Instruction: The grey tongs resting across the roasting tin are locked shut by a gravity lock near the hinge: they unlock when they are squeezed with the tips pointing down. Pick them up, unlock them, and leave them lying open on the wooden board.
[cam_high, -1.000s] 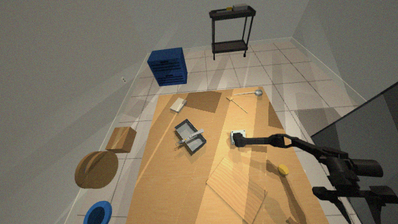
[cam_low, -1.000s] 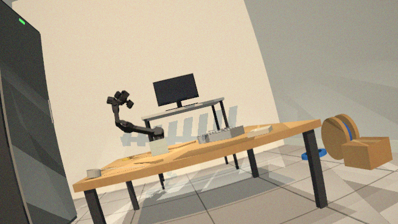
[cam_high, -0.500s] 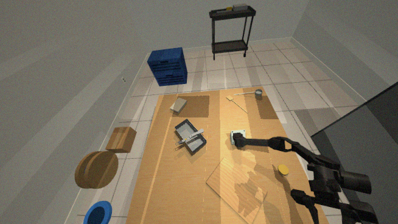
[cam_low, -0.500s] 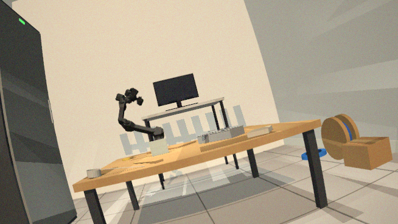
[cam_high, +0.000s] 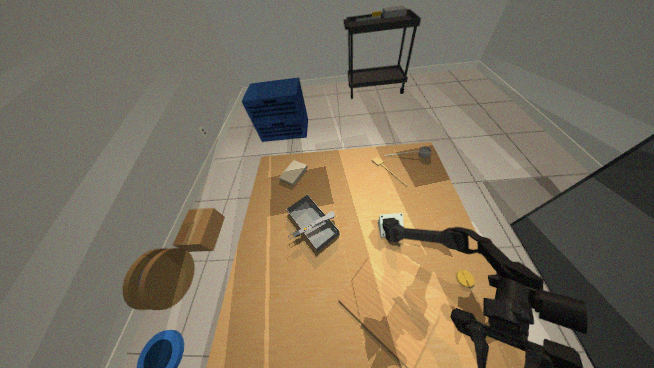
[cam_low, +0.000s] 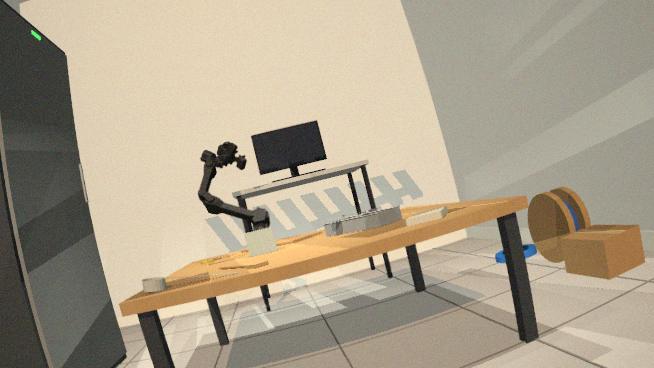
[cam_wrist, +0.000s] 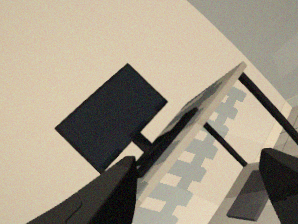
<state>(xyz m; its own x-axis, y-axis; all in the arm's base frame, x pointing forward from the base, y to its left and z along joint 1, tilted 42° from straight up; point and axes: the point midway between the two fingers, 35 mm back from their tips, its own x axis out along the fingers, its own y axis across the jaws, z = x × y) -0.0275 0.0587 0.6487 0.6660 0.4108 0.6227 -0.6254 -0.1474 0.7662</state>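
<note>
My gripper tip is now 44 cm short of the yellow lock piece, 53 cm to the left of it and 45 cm above it. Also, from my gripper tip: grey roasting tin: 41 cm ahead, 58 cm to the right, 48 cm below; then wooden board: 8 cm ahead, 15 cm to the right, 50 cm below; then yellow disc: 29 cm behind, 23 cm to the right, 50 cm below.
</note>
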